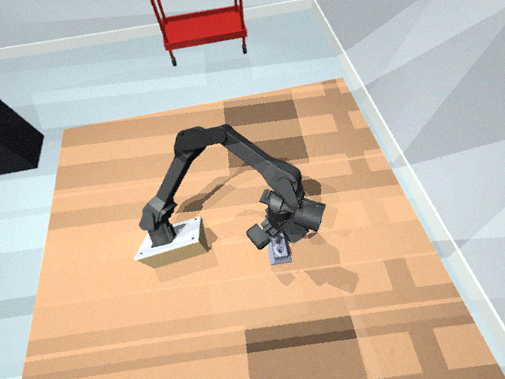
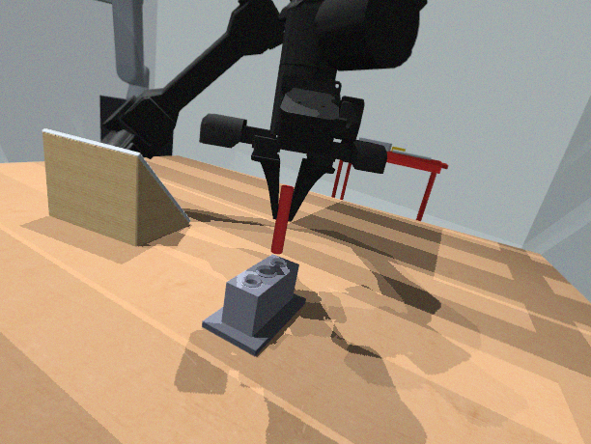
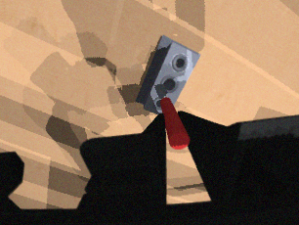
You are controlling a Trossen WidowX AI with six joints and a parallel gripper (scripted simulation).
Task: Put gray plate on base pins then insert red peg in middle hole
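The gray plate lies 20 mm to the right of my gripper tip and 70 mm below it. Also, from my gripper tip: red peg right at my gripper tip; base 20 mm to the right, 110 mm below.
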